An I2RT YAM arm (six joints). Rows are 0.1 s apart.
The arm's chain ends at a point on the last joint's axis. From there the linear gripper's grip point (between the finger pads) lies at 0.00 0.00 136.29 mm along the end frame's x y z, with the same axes.
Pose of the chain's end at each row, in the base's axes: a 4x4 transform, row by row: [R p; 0 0 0 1], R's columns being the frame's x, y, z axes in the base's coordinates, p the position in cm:
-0.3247, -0.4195, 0.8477, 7.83; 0.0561, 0.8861, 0.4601, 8.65; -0.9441, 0.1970, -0.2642, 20.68; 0, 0, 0, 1
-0.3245, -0.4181, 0.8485, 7.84; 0.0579, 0.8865, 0.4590, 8.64; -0.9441, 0.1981, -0.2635, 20.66; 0, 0, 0, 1
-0.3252, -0.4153, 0.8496, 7.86; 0.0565, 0.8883, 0.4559, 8.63; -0.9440, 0.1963, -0.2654, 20.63; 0, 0, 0, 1
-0.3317, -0.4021, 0.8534, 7.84; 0.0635, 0.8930, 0.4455, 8.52; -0.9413, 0.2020, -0.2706, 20.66; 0, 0, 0, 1
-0.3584, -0.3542, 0.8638, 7.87; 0.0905, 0.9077, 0.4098, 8.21; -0.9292, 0.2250, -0.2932, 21.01; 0, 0, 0, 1
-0.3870, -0.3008, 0.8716, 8.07; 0.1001, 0.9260, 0.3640, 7.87; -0.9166, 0.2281, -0.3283, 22.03; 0, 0, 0, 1
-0.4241, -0.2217, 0.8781, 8.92; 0.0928, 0.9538, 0.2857, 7.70; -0.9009, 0.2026, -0.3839, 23.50; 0, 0, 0, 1
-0.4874, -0.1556, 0.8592, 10.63; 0.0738, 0.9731, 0.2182, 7.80; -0.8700, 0.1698, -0.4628, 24.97; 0, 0, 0, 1
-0.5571, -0.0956, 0.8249, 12.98; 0.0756, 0.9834, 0.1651, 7.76; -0.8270, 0.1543, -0.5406, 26.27; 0, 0, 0, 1
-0.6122, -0.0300, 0.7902, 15.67; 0.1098, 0.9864, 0.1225, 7.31; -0.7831, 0.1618, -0.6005, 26.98; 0, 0, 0, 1
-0.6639, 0.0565, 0.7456, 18.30; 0.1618, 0.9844, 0.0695, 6.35; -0.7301, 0.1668, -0.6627, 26.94; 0, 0, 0, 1
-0.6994, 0.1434, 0.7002, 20.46; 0.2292, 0.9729, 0.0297, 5.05; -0.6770, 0.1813, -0.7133, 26.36; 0, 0, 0, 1
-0.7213, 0.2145, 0.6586, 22.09; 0.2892, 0.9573, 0.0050, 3.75; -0.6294, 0.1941, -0.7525, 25.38; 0, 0, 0, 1
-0.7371, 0.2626, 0.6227, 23.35; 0.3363, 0.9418, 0.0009, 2.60; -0.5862, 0.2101, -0.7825, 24.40; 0, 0, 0, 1
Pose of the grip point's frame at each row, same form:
-0.3247, -0.4195, 0.8477, 19.38; 0.0561, 0.8861, 0.4601, 14.92; -0.9441, 0.1970, -0.2642, 17.08; 0, 0, 0, 1
-0.3245, -0.4181, 0.8485, 19.40; 0.0579, 0.8865, 0.4590, 14.90; -0.9441, 0.1981, -0.2635, 17.07; 0, 0, 0, 1
-0.3252, -0.4153, 0.8496, 19.44; 0.0565, 0.8883, 0.4559, 14.84; -0.9440, 0.1963, -0.2654, 17.01; 0, 0, 0, 1
-0.3317, -0.4021, 0.8534, 19.47; 0.0635, 0.8930, 0.4455, 14.59; -0.9413, 0.2020, -0.2706, 16.97; 0, 0, 0, 1
-0.3584, -0.3542, 0.8638, 19.64; 0.0905, 0.9077, 0.4098, 13.80; -0.9292, 0.2250, -0.2932, 17.01; 0, 0, 0, 1
-0.3870, -0.3008, 0.8716, 19.95; 0.1001, 0.9260, 0.3640, 12.83; -0.9166, 0.2281, -0.3283, 17.56; 0, 0, 0, 1
-0.4241, -0.2217, 0.8781, 20.89; 0.0928, 0.9538, 0.2857, 11.59; -0.9009, 0.2026, -0.3839, 18.27; 0, 0, 0, 1
-0.4874, -0.1556, 0.8592, 22.34; 0.0738, 0.9731, 0.2182, 10.77; -0.8700, 0.1698, -0.4628, 18.66; 0, 0, 0, 1
-0.5571, -0.0956, 0.8249, 24.22; 0.0756, 0.9834, 0.1651, 10.01; -0.8270, 0.1543, -0.5406, 18.90; 0, 0, 0, 1
-0.6122, -0.0300, 0.7902, 26.44; 0.1098, 0.9864, 0.1225, 8.98; -0.7831, 0.1618, -0.6005, 18.80; 0, 0, 0, 1
-0.6639, 0.0565, 0.7456, 28.46; 0.1618, 0.9844, 0.0695, 7.30; -0.7301, 0.1668, -0.6627, 17.91; 0, 0, 0, 1
-0.6994, 0.1434, 0.7002, 30.00; 0.2292, 0.9729, 0.0297, 5.45; -0.6770, 0.1813, -0.7133, 16.64; 0, 0, 0, 1
-0.7213, 0.2145, 0.6586, 31.07; 0.2892, 0.9573, 0.0050, 3.82; -0.6294, 0.1941, -0.7525, 15.12; 0, 0, 0, 1
-0.7371, 0.2626, 0.6227, 31.84; 0.3363, 0.9418, 0.0009, 2.61; -0.5862, 0.2101, -0.7825, 13.74; 0, 0, 0, 1

